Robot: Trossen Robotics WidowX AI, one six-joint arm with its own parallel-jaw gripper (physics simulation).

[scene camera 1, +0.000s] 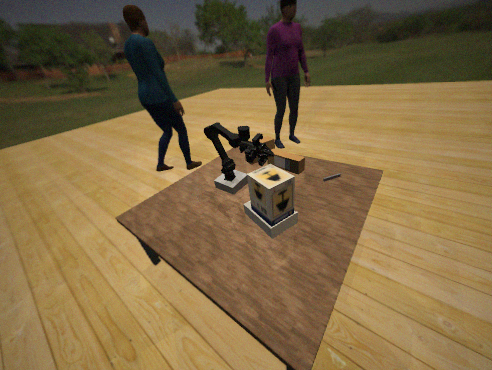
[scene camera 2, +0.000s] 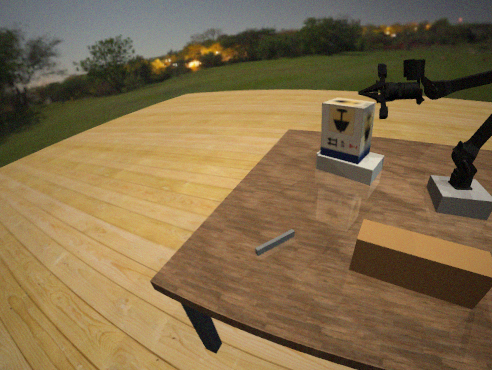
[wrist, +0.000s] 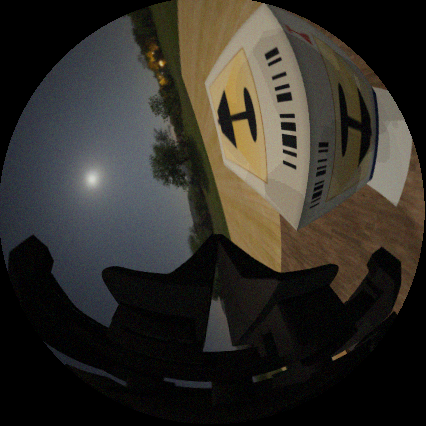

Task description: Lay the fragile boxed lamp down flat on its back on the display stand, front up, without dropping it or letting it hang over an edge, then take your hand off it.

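Places are measured from the arm's base along level axes (x ahead, y left, z up), in centimetres.
Pixels of known places: gripper, fingertip midpoint: point(scene camera 1: 274, 155) point(scene camera 2: 358, 93) point(wrist: 215, 238); arm's base, origin of the base link: point(scene camera 1: 229, 178) point(scene camera 2: 459, 185).
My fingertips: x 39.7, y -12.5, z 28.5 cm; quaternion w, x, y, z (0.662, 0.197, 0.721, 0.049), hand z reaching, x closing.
Ahead of a thing's pixels: the offset from my fingertips to its middle. Level surfaces: height alone.
The lamp box {dx +1.6, dy -10.1, dz -16.8 cm} point(scene camera 1: 272, 198) point(scene camera 2: 346, 132) point(wrist: 282, 107) is white with yellow lamp pictures and a dark blue band along its bottom. It stands upright on the low pale display stand point(scene camera 1: 278, 230) point(scene camera 2: 344, 168) point(wrist: 392, 155). The lamp pictures on its sides appear upside down, shade downward. My gripper point(scene camera 1: 270, 154) point(scene camera 2: 361, 93) point(wrist: 215, 238) is shut and empty. In scene camera 2 its tips point level over the box's top right edge. In the wrist view the tips lie beside the box's top, with a gap between. The box's underside is hidden.
A long brown block {dx -11.4, dy +49.5, dz -29.6 cm} point(scene camera 1: 295, 164) point(scene camera 2: 425, 250) lies on the table {dz -35.0 cm} point(scene camera 1: 215, 240) point(scene camera 2: 240, 280), with another brown block {dx -37.3, dy +58.6, dz -27.1 cm} point(scene camera 1: 268, 144) behind the arm. A thin grey bar {dx +24.4, dy +42.3, dz -34.0 cm} point(scene camera 1: 332, 177) point(scene camera 2: 275, 242) lies near one side. The arm's pale base block point(scene camera 1: 230, 185) point(scene camera 2: 462, 202) is beside the stand. Two people stand beyond.
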